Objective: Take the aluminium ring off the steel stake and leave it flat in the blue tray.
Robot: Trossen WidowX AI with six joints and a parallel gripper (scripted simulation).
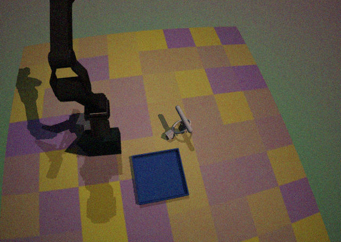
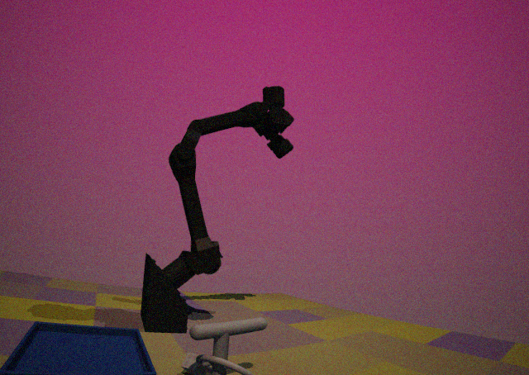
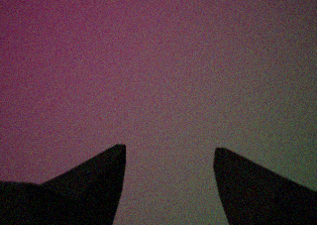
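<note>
The aluminium ring lies 56 cm below my gripper tip, 44 cm ahead of it and 35 cm to the right of it. Round my gripper tip: blue tray: 58 cm below, 52 cm to the right, 31 cm ahead.
</note>
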